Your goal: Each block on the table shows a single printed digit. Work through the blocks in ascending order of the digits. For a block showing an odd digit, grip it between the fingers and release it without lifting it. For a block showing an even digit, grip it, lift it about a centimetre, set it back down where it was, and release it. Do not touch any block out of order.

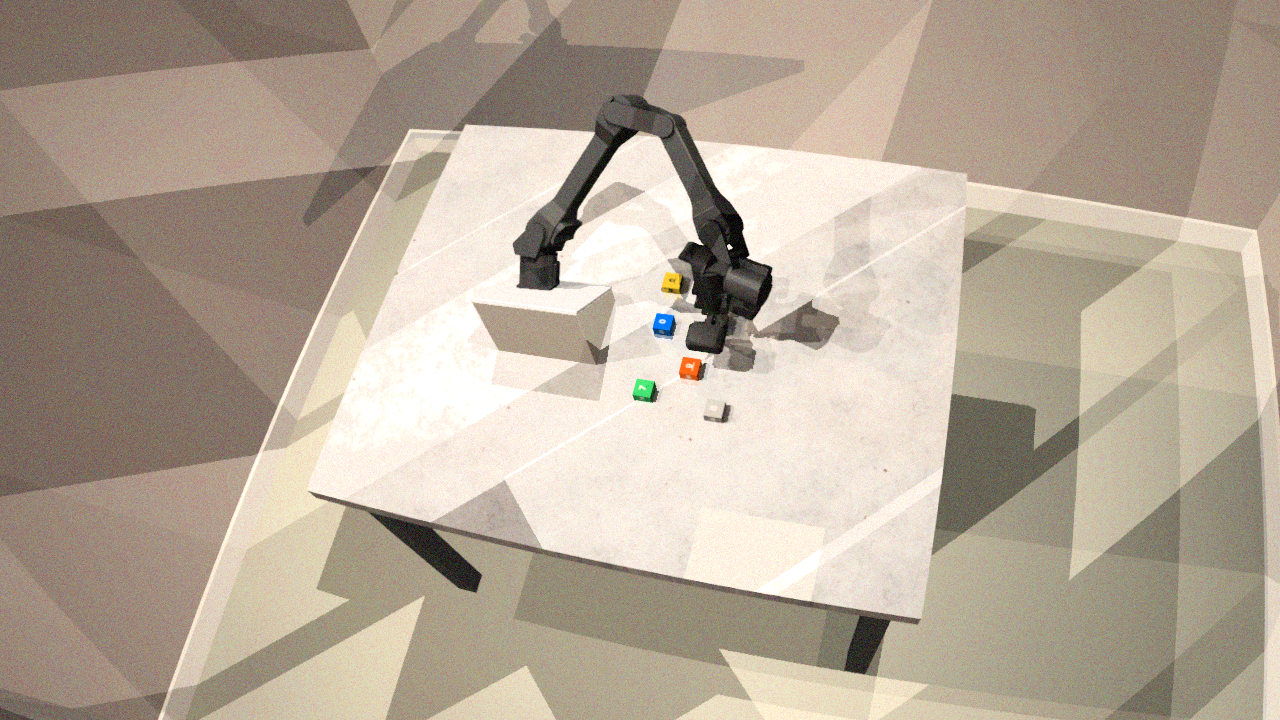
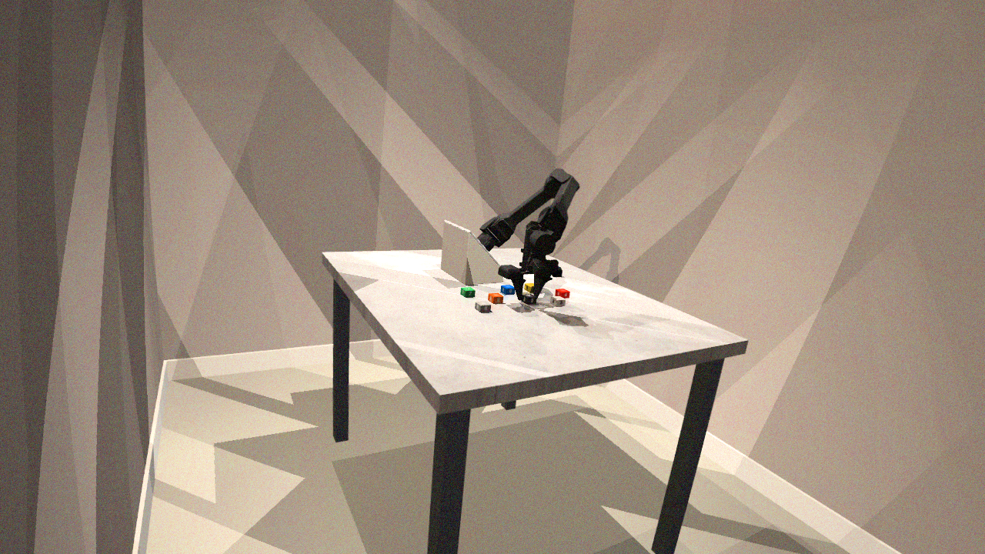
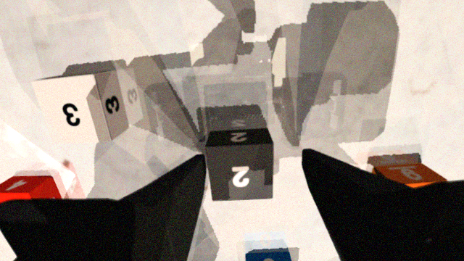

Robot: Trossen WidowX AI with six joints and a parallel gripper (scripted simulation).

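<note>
Right now my gripper tip is 4 cm short of the white 3 block and 8 cm to the right of it. Round my gripper tip: blue 0 block 10 cm behind; dark grey 2 block 1 cm to the left; orange block 4 cm behind, 9 cm to the right.
</note>
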